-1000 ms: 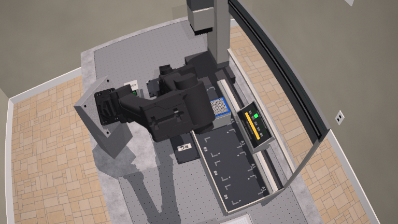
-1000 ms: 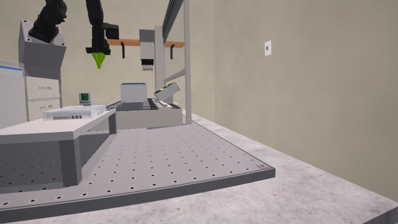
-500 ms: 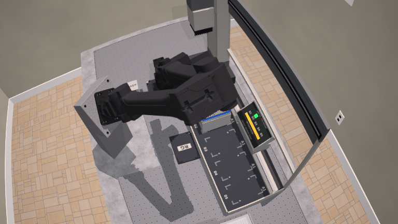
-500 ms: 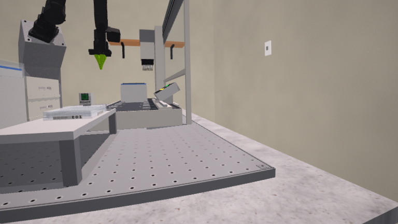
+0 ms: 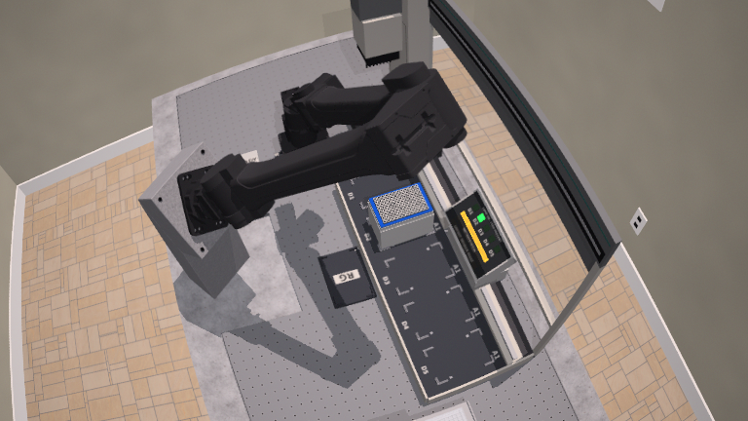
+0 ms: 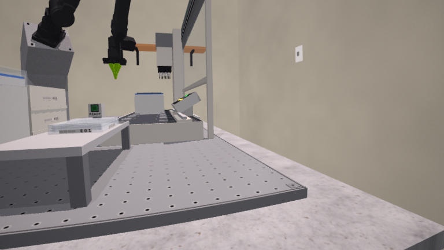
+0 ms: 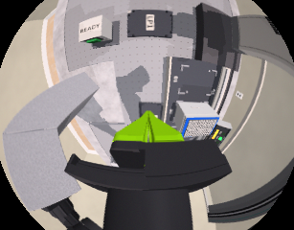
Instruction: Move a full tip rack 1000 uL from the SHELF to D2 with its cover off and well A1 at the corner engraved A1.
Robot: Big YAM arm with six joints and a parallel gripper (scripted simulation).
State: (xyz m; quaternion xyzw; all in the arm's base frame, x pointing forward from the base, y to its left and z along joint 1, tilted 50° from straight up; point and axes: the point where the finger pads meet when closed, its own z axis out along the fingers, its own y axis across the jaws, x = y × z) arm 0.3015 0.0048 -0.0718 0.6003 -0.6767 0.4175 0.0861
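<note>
The ready key lies 18 cm to the left of my hand, 15 cm below it and 10 cm behind it. The rest, counted from my hand: gantry column (38 cm ahead, 13 cm to the left, 4 cm above); then pipetting head (30 cm ahead, 16 cm to the left, 15 cm above); then regrip nest (23 cm below, 17 cm to the right, 4 cm behind).
</note>
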